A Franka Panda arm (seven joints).
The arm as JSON. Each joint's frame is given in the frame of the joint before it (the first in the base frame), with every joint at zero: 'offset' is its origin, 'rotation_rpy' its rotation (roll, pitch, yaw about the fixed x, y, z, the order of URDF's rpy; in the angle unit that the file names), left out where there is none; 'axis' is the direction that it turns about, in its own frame. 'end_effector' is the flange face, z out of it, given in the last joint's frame.
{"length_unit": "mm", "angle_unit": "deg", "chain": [
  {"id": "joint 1", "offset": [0.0, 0.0, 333.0], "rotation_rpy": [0.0, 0.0, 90.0], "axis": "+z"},
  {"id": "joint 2", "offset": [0.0, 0.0, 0.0], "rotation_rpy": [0.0, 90.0, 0.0], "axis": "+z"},
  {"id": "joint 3", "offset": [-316.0, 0.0, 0.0], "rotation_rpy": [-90.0, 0.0, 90.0], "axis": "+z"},
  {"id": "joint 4", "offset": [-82.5, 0.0, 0.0], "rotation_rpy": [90.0, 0.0, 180.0], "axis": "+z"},
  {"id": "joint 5", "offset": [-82.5, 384.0, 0.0], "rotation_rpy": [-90.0, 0.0, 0.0], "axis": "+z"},
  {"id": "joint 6", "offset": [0.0, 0.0, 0.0], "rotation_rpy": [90.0, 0.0, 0.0], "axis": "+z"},
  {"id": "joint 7", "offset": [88.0, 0.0, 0.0], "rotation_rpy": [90.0, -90.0, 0.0], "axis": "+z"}
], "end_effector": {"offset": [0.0, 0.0, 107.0], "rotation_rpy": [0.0, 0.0, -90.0]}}
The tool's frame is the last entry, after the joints.
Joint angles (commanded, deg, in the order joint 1, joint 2, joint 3, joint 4, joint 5, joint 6, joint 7), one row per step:
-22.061, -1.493, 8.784, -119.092, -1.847, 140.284, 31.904
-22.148, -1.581, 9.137, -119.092, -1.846, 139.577, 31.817
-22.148, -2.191, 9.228, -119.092, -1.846, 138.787, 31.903
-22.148, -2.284, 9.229, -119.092, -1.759, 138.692, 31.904
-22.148, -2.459, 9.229, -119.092, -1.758, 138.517, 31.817
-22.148, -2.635, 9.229, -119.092, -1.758, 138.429, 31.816
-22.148, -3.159, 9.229, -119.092, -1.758, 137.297, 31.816
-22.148, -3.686, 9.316, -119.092, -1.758, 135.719, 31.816
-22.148, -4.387, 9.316, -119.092, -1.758, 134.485, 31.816
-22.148, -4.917, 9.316, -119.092, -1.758, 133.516, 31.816
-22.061, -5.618, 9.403, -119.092, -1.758, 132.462, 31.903
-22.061, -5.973, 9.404, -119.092, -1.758, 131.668, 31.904
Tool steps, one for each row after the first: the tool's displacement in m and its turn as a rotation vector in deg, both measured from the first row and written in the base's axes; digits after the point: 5 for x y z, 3 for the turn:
-0.00040, 0.00283, -0.00065, 0.078, 0.622, 0.323
-0.00258, 0.00446, 0.00369, 0.042, 0.821, 0.307
-0.00291, 0.00459, 0.00441, 0.103, 0.809, 0.265
-0.00355, 0.00479, 0.00576, 0.043, 0.828, 0.339
-0.00409, 0.00499, 0.00730, -0.005, 0.751, 0.336
-0.00673, 0.00573, 0.01004, 0.038, 1.372, 0.296
-0.00977, 0.00741, 0.01186, 0.168, 2.427, 0.325
-0.01312, 0.00837, 0.01608, 0.165, 2.983, 0.276
-0.01574, 0.00913, 0.01917, 0.171, 3.439, 0.236
-0.01861, 0.01176, 0.02370, 0.146, 3.813, 0.281
-0.02060, 0.01231, 0.02545, 0.180, 4.259, 0.246

